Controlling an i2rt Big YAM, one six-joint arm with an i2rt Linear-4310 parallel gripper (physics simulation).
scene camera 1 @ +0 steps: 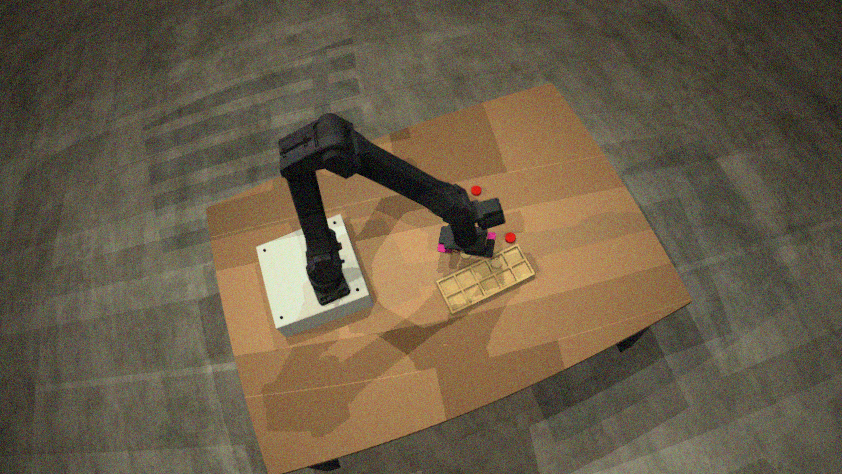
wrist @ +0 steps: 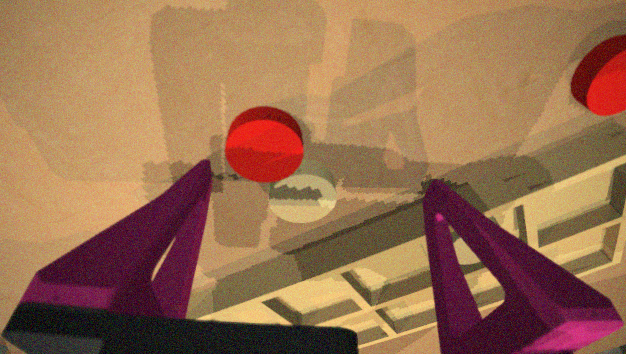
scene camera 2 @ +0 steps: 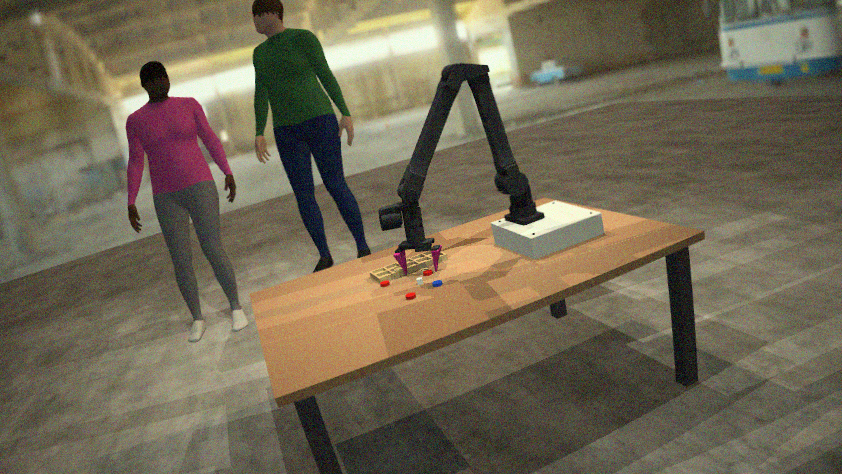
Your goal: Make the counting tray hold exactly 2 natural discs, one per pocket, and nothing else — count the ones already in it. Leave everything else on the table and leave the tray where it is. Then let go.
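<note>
The wooden counting tray (scene camera 1: 494, 294) (wrist: 360, 245) has two rows of pockets. One natural disc (scene camera 1: 496, 263) (wrist: 469, 253) lies in its gripper-side row, second pocket from the right end in scene camera 1; the right finger partly covers it in the wrist view. Another natural disc (scene camera 1: 466, 254) (wrist: 303, 202) lies on the table just outside the tray's long wall. A red disc (wrist: 264, 150) (scene camera 2: 427, 272) lies right beside it, touching or nearly so. My gripper (wrist: 323, 180) (scene camera 2: 420, 272) is open above these two discs, its magenta fingers wide apart and nothing held.
A second red disc (scene camera 1: 510, 237) (scene camera 2: 384, 283) (wrist: 610, 85) lies near the tray's right end. A third red disc (scene camera 1: 476, 190) (scene camera 2: 410, 296) lies farther out. A blue disc (scene camera 2: 437, 283) and a small white piece (scene camera 2: 419, 281) lie near the gripper. The white base box (scene camera 1: 285, 276) stands left.
</note>
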